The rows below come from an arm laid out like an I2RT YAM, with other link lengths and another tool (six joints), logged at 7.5 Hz.
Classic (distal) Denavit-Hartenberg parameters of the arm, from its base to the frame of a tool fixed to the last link. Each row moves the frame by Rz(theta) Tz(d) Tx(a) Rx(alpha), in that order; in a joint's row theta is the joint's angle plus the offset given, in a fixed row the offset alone. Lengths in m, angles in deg.
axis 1: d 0.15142  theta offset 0  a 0.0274  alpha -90
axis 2: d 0  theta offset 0  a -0.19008  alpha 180
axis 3: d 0  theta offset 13.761  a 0.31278  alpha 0
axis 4: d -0.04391  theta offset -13.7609  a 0.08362  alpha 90
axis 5: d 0.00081  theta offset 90  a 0  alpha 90
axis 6: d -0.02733  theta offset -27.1  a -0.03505  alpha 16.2
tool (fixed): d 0.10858  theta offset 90  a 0  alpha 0
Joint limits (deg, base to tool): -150..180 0..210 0..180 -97..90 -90..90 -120..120
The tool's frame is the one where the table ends.
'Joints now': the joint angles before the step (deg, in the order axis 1, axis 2, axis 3, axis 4, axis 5, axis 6). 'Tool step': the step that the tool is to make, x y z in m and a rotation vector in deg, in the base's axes. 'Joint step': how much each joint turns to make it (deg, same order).
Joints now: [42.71 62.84 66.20 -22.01 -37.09 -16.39]
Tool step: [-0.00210 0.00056 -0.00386 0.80 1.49 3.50]
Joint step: [-0.04 0.75 -0.54 1.03 -3.87 0.48]
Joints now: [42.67 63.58 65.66 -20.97 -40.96 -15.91]
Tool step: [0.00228 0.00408 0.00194 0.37 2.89 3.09]
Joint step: [-0.03 2.94 2.26 -0.21 -3.68 1.46]
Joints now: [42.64 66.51 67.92 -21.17 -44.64 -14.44]
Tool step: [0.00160 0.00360 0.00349 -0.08 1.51 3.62]
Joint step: [0.05 3.33 3.40 -1.60 -3.68 -0.50]
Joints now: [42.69 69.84 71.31 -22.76 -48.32 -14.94]
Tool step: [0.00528 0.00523 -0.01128 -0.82 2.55 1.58]
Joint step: [-0.04 2.57 0.19 0.44 -1.92 0.66]
